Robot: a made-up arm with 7 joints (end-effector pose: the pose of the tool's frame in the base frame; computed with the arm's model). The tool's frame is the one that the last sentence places.
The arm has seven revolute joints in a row. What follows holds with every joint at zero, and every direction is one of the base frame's. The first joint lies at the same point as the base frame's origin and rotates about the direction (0, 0.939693, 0.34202). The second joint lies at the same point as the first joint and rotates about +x. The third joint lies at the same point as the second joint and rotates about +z. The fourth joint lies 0.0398 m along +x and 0.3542 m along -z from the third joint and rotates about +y. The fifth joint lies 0.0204 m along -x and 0.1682 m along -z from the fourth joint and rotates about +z. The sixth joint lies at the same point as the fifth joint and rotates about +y. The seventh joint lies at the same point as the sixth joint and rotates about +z. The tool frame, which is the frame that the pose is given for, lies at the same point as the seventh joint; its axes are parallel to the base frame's.
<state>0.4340 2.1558 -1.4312 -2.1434 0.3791 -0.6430 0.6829</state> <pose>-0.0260 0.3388 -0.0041 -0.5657 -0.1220 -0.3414</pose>
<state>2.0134 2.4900 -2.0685 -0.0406 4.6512 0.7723 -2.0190</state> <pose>0.2430 0.4601 0.0597 0.8849 1.1296 -1.1709</pose>
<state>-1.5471 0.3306 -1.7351 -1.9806 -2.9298 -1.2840 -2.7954</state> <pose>0.3013 -0.1790 -0.1079 0.6133 -1.0871 -1.9219</pose>
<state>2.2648 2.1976 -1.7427 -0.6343 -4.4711 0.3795 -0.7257</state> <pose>0.0296 0.4837 0.1790 0.2827 2.9604 -0.9426</pose>
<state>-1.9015 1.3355 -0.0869 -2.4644 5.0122 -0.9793 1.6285</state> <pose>0.0820 0.1100 0.2506 -1.1636 1.2853 1.8051</pose>
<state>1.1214 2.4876 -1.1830 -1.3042 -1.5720 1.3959 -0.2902</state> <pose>0.0966 0.4356 0.1203 -0.4769 -0.6494 1.8011</pose>
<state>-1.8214 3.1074 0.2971 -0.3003 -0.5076 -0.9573 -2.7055</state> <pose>-0.4921 0.1846 0.0067 0.9977 2.4765 0.3313</pose>
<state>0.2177 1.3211 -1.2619 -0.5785 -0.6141 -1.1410 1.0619</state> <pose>-0.0471 0.4630 -0.2297 -0.4760 0.2761 -0.7278</pose>
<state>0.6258 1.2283 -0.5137 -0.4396 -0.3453 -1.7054 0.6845</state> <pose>-0.1474 0.4625 -0.1958 -0.5493 -0.5606 -0.6376</pose>
